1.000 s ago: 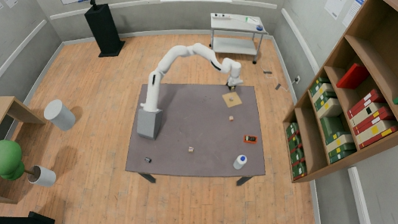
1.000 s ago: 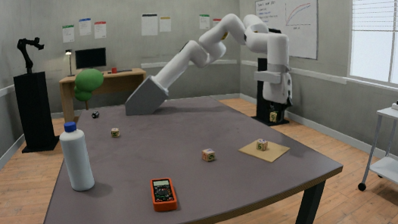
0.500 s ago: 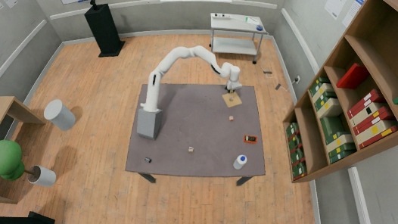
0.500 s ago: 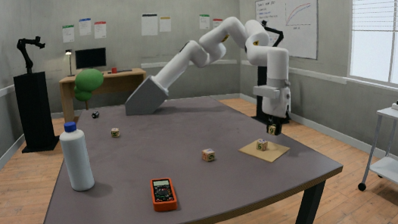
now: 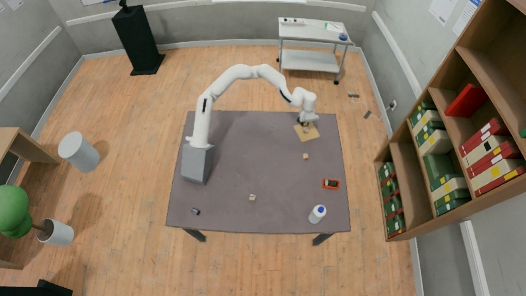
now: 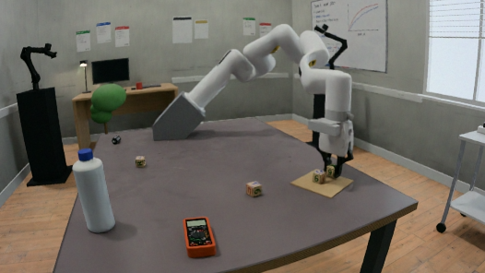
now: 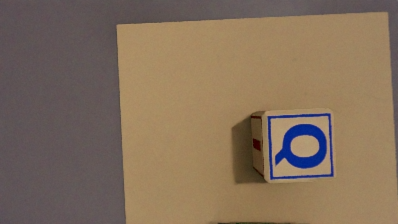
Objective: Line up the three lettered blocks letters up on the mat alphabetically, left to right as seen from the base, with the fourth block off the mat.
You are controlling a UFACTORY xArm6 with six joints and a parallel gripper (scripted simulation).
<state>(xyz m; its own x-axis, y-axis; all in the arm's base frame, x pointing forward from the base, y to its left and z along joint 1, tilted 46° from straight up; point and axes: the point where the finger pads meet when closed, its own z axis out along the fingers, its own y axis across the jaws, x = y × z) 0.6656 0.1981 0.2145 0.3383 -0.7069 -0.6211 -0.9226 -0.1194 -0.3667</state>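
My hand is 40 mm to the left of the tan mat, 30 mm above it and 20 mm short of it. From my hand the other things lie so: black object (670 mm to the right, 650 mm behind, 20 mm below); then white bottle (660 mm to the right, 60 mm ahead, 60 mm above).
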